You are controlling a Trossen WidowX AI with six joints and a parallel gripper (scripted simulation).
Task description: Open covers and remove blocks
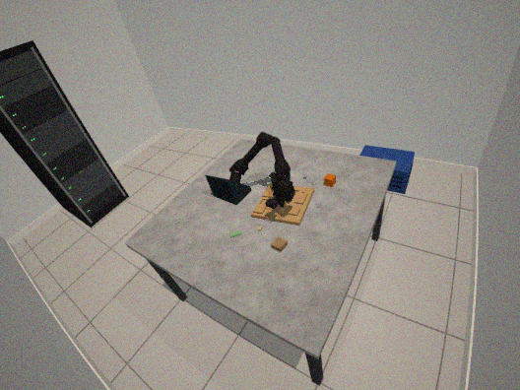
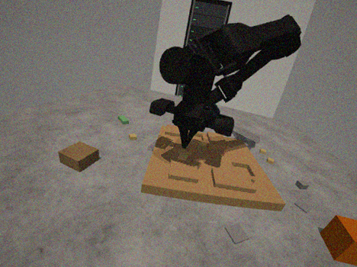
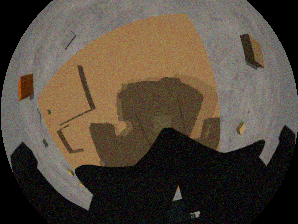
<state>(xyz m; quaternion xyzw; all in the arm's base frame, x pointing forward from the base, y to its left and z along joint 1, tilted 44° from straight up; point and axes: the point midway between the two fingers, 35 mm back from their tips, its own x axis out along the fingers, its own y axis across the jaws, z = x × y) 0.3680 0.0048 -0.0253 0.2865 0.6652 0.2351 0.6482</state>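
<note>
Now: gripper tip 4 cm past the tan puzzle board, 5 cm to the right of it and 3 cm above it. The rest, counted from my gripper tip: small green piece: 15 cm behind, 26 cm to the right, 4 cm below; orange cube: 13 cm ahead, 34 cm to the left, 2 cm below; brown block: 11 cm ahead, 21 cm to the right, 3 cm below.
</note>
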